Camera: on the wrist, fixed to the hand. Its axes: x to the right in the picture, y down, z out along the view.
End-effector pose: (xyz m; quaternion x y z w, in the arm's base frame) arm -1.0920 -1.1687 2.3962 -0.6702 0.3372 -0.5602 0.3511
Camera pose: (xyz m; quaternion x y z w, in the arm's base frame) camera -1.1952 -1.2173 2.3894 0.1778 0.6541 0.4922 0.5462
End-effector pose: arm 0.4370 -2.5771 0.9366 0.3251 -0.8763 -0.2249 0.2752
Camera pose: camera 0.4723 -2.5898 1.0446 -0.9208 -0.3604 0.1139 0.0964
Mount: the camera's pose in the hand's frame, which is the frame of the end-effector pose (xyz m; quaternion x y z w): 0.0226 0.0374 -0.1056 -0.1039 -0.1848 0.9771 0.0174
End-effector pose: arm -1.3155 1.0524 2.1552 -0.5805 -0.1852 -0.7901 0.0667
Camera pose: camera -1.4049 0.9813 2.1574 -0.3440 0.6338 0.1395 0.6786
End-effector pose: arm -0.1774 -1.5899 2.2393 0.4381 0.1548 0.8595 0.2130
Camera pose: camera -0.2844 -1.6192 2.2118 -0.2956 0.5540 -0.1582 0.7620
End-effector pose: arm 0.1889 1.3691 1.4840 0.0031 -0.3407 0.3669 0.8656
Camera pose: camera 0.2384 1.4377 1.4072 0.3550 0.2070 -0.8162 0.4061
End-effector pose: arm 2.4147 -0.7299 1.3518 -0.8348 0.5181 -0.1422 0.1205
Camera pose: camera 2.3549 -0.7721 1.4396 0.4529 0.8172 0.3234 0.1500
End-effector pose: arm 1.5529 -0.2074 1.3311 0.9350 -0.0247 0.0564 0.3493
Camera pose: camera 1.5628 -0.1665 1.4374 -0.0337 -0.9844 0.1669 0.0436
